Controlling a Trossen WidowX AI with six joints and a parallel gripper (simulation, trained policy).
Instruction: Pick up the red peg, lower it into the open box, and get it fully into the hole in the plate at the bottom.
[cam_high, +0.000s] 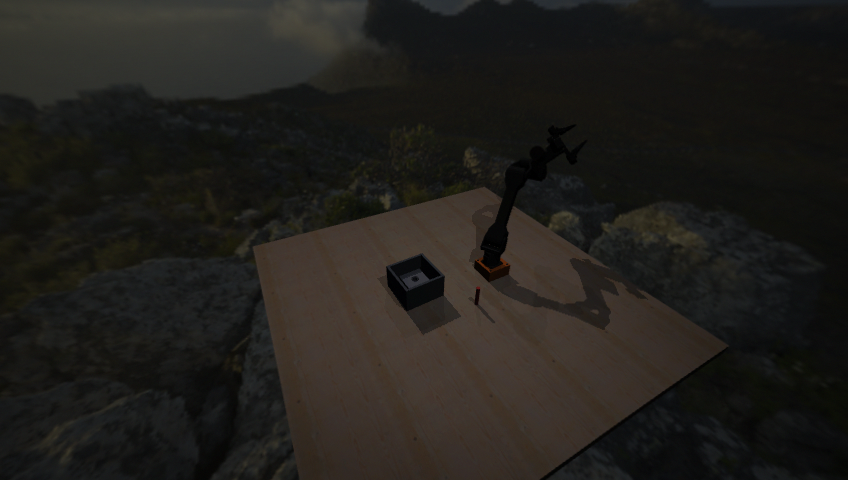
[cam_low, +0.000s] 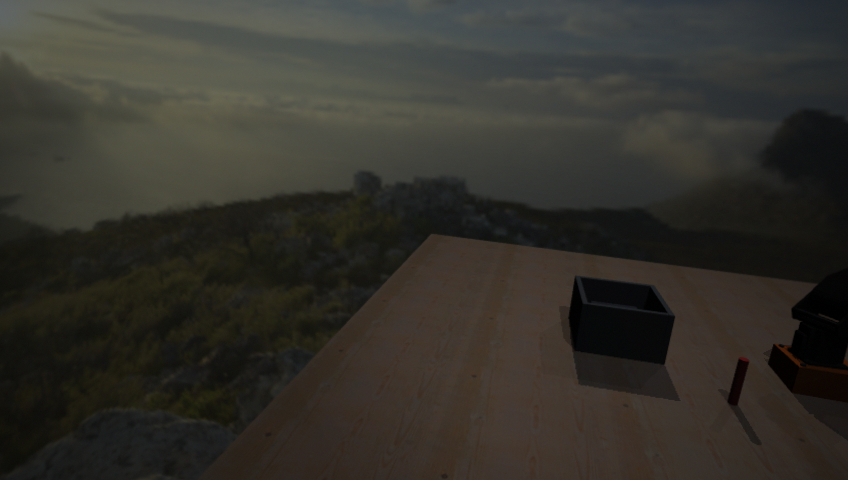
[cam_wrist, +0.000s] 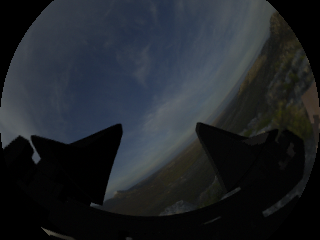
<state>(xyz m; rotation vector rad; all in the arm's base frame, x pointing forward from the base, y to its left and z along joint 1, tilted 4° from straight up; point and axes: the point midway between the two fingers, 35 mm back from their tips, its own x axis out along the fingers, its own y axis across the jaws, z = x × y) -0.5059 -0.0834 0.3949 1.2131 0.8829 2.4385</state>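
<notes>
Now: gripper tip 70 cm short of the red peg, 42 cm above it and 20 cm to the right of it. The rest, counted from my gripper tip: dark box: 85 cm ahead, 43 cm below, 2 cm to the left; grey plate: 85 cm ahead, 41 cm below, 2 cm to the left.
</notes>
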